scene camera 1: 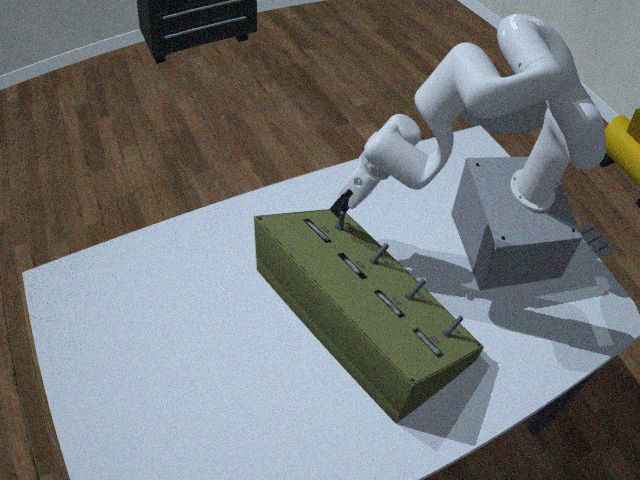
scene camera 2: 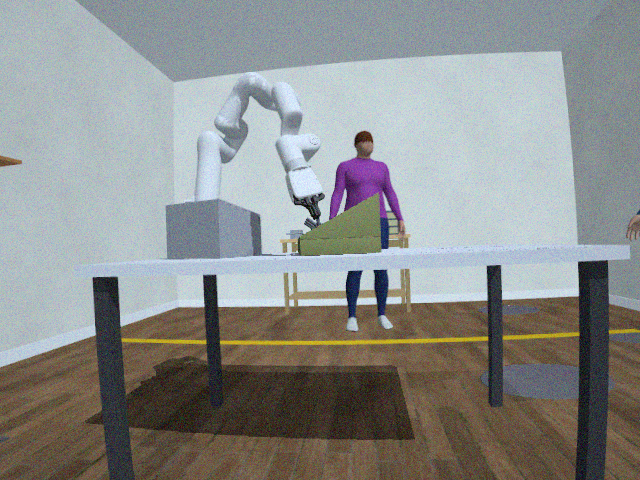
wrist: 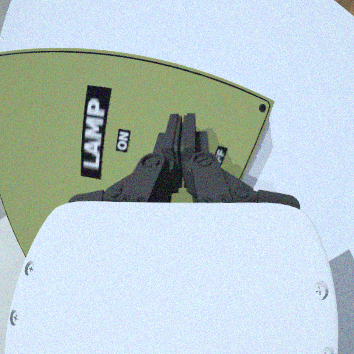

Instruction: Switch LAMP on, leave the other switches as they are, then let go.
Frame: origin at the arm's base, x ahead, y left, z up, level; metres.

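Seen in the pictures: gripper, fingertip midpoint: (scene camera 1: pixel 336 212) (scene camera 2: pixel 317 217) (wrist: pixel 184 132); arm's base, origin of the base link: (scene camera 1: pixel 532 190) (scene camera 2: pixel 205 209).
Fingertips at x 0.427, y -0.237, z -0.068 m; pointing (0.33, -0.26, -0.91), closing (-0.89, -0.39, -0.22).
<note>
Pixels of each thing's top centre, then the offset from my fingertips to it. "spot": a spot on its surface instead.
- LAMP lever, middle of its top: (scene camera 1: pixel 342 212) 0.001 m ahead, 0.024 m left, 0.025 m up
- LAMP label, middle of its top: (wrist: pixel 88 136) (scene camera 1: pixel 317 229) 0.070 m ahead, 0.029 m left, 0.014 m up
- OFF mark, surface spot: (wrist: pixel 221 155) spot: 0.031 m back, 0.017 m left, 0.043 m down
The green sloped switch box (scene camera 1: pixel 330 294) (scene camera 2: pixel 351 227) stands on the white table. My gripper (scene camera 1: pixel 337 209) (scene camera 2: pixel 316 215) (wrist: pixel 184 132) is shut and empty, with its fingertips low over the box's far end, close by the LAMP lever (scene camera 1: pixel 341 220). In scene camera 1 this lever stands steeper than the other three levers (scene camera 1: pixel 379 253) (scene camera 1: pixel 416 288) (scene camera 1: pixel 453 326), which lean alike toward the robot base. In the wrist view the LAMP label (wrist: pixel 95 132) and the ON mark (wrist: pixel 123 140) lie left of the fingers. The OFF mark (wrist: pixel 221 155) is partly covered at right, and the LAMP lever is hidden there.
The grey robot base block (scene camera 1: pixel 527 263) (scene camera 2: pixel 193 229) stands beside the box on the white table (scene camera 1: pixel 155 335) (scene camera 2: pixel 465 255). A person in a purple top (scene camera 2: pixel 363 178) stands behind the table. A dark cabinet (scene camera 1: pixel 201 23) stands on the floor beyond.
</note>
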